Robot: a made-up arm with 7 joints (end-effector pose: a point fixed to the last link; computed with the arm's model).
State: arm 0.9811 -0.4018 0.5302 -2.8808 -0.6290 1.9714 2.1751
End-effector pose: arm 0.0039 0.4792 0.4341 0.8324 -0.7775 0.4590
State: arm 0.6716 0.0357 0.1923 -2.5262 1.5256 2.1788 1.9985
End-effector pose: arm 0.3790 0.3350 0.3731 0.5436 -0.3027 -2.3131
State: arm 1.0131 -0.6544 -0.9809 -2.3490 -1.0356 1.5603 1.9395
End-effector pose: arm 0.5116 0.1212 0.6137 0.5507 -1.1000 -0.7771
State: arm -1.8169 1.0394 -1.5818 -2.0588 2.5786 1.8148 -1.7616
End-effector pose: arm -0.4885 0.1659 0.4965 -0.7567 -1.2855 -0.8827
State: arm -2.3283 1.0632 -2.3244 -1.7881 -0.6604 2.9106 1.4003
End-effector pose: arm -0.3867 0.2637 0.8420 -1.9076 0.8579 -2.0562
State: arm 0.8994 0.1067 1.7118 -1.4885 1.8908 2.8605 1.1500
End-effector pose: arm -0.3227 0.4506 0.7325 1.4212 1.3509 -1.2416
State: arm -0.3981 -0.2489 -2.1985 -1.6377 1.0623 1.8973 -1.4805
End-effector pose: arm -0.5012 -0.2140 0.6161 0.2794 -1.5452 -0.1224
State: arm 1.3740 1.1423 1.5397 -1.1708 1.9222 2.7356 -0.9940
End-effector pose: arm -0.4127 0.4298 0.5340 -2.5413 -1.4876 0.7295
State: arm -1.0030 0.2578 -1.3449 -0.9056 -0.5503 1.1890 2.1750
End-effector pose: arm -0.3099 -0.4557 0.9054 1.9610 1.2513 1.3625
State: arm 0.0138 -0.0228 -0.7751 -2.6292 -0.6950 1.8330 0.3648
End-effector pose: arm 0.3556 -0.1893 0.3787 0.9403 0.3205 -0.8641
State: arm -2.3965 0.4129 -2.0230 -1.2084 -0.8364 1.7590 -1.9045
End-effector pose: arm -0.3047 0.3885 0.9584 -1.7427 0.7959 2.1412
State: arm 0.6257 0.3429 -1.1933 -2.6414 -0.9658 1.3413 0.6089
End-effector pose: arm 0.2506 -0.1688 0.2913 0.0244 0.7863 -1.0847
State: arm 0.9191 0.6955 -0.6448 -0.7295 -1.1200 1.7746 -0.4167
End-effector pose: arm 0.5213 0.3799 0.6609 -0.2825 0.2499 0.8225
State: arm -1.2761 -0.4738 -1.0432 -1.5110 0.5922 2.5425 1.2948
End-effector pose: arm -0.4200 -0.1810 0.9565 0.4905 2.5182 0.2254
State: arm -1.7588 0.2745 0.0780 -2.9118 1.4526 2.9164 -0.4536
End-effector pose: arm -0.1220 -0.2356 0.3420 0.7060 -1.7875 -2.0158
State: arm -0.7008 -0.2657 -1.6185 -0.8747 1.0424 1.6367 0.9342
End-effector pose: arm -0.3697 -0.2378 1.0121 -0.5254 3.0113 0.4941
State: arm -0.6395 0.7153 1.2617 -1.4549 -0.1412 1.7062 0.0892
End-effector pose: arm 0.5657 0.2964 0.6247 1.8957 0.4541 0.4886
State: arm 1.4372 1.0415 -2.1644 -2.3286 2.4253 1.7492 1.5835
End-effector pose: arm 0.3384 -0.2647 0.7282 -1.6730 1.0499 1.5350
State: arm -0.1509 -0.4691 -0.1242 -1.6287 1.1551 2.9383 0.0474
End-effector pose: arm 0.3015 -0.1545 0.9725 1.6516 -2.2852 0.6529
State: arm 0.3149 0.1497 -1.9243 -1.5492 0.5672 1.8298 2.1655
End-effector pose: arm 0.0280 -0.5518 0.8164 0.0293 1.7932 1.7395
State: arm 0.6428 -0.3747 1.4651 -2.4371 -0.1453 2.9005 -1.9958
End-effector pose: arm -0.2447 0.4701 0.5985 1.3543 -0.8521 -1.8368
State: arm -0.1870 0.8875 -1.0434 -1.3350 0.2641 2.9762 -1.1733
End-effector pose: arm 0.3379 -0.4158 0.6048 0.1723 0.2648 0.4260
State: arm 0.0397 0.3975 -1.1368 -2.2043 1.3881 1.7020 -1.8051
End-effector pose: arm 0.1902 -0.4152 0.3882 1.7325 -0.7892 0.7874
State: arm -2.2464 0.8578 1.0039 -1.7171 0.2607 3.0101 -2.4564
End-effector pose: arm 0.0216 -0.5588 0.4681 0.4225 0.0028 0.7926
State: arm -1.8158 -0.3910 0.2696 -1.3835 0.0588 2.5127 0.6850
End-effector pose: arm 0.0900 -0.3264 1.0639 -0.1425 -2.0445 -0.1775
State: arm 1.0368 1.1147 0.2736 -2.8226 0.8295 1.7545 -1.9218
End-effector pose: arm -0.0746 0.0328 0.1346 -1.7883 -2.2504 0.3608
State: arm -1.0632 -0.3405 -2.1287 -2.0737 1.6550 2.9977 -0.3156
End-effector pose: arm -0.4106 0.1339 0.4877 1.6115 1.9471 0.7933
